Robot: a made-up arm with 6 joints. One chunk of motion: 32 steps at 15 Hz.
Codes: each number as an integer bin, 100 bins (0 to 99) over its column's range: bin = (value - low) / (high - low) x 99, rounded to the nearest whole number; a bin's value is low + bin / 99 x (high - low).
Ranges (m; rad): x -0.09..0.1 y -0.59..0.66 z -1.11..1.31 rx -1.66..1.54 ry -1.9..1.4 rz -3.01..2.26
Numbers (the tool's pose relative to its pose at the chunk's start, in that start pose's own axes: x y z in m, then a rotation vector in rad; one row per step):
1: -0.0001 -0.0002 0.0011 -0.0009 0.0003 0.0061
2: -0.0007 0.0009 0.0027 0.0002 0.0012 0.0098
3: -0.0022 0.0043 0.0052 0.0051 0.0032 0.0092
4: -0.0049 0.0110 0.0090 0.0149 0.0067 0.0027
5: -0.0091 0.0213 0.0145 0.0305 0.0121 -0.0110
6: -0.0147 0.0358 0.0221 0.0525 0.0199 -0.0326
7: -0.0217 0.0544 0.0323 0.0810 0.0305 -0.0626
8: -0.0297 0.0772 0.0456 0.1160 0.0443 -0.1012
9: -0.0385 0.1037 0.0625 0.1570 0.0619 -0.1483
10: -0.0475 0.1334 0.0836 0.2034 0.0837 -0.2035
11: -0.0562 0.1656 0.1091 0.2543 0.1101 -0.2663
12: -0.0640 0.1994 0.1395 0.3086 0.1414 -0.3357
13: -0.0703 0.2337 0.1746 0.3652 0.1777 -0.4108
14: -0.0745 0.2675 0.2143 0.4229 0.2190 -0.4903
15: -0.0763 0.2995 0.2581 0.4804 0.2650 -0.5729
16: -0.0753 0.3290 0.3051 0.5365 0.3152 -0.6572
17: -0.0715 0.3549 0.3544 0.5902 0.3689 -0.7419
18: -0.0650 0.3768 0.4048 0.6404 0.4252 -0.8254
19: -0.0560 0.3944 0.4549 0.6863 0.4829 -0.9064
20: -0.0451 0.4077 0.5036 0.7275 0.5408 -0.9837
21: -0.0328 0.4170 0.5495 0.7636 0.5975 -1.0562
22: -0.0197 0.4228 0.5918 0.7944 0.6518 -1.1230
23: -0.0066 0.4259 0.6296 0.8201 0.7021 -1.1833
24: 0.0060 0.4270 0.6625 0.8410 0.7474 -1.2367
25: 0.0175 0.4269 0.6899 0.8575 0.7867 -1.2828
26: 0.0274 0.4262 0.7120 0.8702 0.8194 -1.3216
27: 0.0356 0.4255 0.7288 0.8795 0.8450 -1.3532
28: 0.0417 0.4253 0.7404 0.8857 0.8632 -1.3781
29: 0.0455 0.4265 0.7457 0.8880 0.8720 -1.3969
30: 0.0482 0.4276 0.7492 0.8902 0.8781 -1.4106
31: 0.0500 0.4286 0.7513 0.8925 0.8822 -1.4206
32: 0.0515 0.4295 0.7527 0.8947 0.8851 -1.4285
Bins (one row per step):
1: 47 47 45 51 57 57
2: 47 47 46 51 57 57
3: 46 47 46 52 57 57
4: 44 48 46 52 57 57
5: 42 48 46 52 57 56
6: 39 50 46 53 58 56
7: 36 51 47 54 58 55
8: 31 53 47 55 58 55
9: 27 55 48 56 59 54
10: 22 57 49 58 60 53
11: 18 60 50 59 60 52
12: 14 63 51 61 61 50
13: 10 65 53 63 62 49
14: 8 68 54 64 64 47
15: 7 70 56 66 65 46
16: 8 73 58 68 66 44
17: 10 75 60 70 68 43
18: 13 77 62 71 70 41
19: 18 78 64 73 71 40
20: 23 79 66 74 73 38
21: 30 80 68 75 75 37
22: 37 80 70 76 77 35
23: 43 80 71 77 78 34
24: 50 81 73 77 79 33
25: 56 81 74 78 81 32
26: 61 80 75 78 82 32
27: 65 80 75 79 82 31
28: 69 80 76 79 83 31
29: 71 81 76 79 83 30
30: 72 81 76 79 83 30
31: 73 81 76 79 83 30
32: 74 81 76 79 84 30

